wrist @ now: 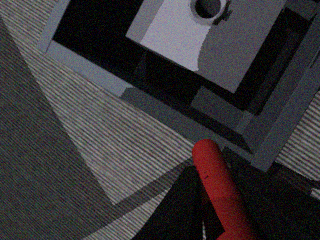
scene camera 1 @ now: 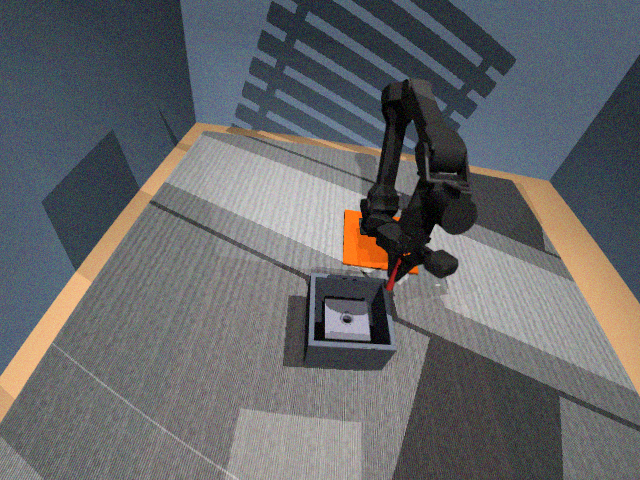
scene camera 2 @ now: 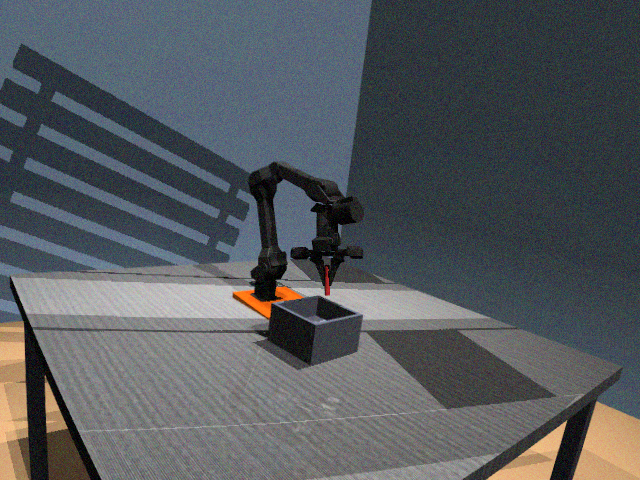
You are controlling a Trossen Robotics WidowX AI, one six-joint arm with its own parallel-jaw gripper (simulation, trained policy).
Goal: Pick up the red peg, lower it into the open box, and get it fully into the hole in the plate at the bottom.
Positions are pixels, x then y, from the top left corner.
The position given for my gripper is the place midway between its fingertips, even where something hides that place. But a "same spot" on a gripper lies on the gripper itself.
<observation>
my gripper: wrist 213,173; scene camera 1; scene camera 2
same spot on my gripper: (scene camera 1: pixel 416 258) = (scene camera 2: pixel 339 257)
</observation>
